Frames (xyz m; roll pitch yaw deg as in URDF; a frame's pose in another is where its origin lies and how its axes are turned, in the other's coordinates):
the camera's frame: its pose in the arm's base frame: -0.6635 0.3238 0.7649 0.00 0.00 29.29
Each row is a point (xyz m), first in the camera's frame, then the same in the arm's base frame.
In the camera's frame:
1: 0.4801 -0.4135 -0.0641
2: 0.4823 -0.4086 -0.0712
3: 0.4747 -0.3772 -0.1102
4: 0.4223 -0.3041 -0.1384
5: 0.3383 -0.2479 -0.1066
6: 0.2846 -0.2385 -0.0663
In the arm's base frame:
1: -0.0425 0.1980 0.7008
2: -0.0430 0.2034 0.6937
3: -0.0650 0.2271 0.6547
4: -0.1464 0.2652 0.6265
5: -0.2472 0.2731 0.6583
6: -0.2986 0.2550 0.6986

